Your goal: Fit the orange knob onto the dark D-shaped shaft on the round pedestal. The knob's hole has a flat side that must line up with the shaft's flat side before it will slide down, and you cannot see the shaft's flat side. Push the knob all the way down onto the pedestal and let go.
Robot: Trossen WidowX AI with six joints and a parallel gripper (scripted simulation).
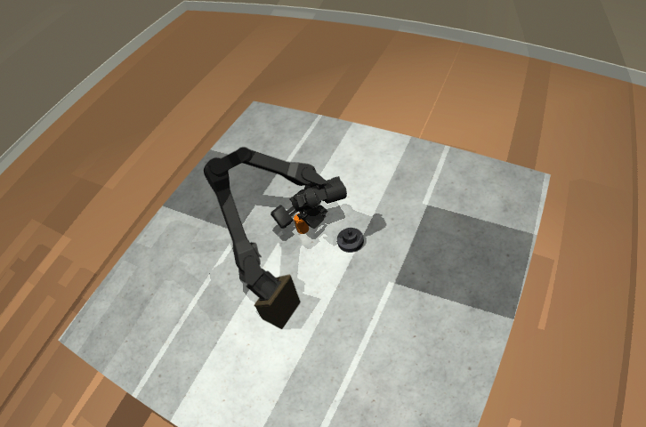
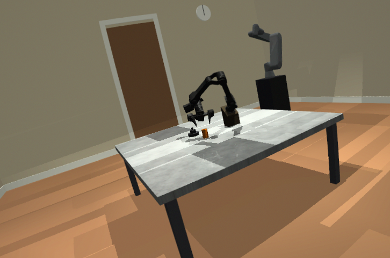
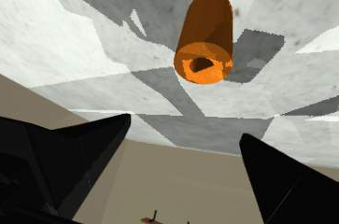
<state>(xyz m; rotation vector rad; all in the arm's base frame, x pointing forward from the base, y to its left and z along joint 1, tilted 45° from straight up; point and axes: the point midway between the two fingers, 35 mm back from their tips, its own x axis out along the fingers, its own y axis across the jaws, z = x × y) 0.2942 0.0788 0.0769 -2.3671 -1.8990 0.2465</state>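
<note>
The orange knob is 70 mm below my gripper tip, 30 mm to the right of it and 10 mm behind it. From my gripper tip the other things lie so: pedestal (200 mm to the right, 70 mm below, 10 mm ahead).
</note>
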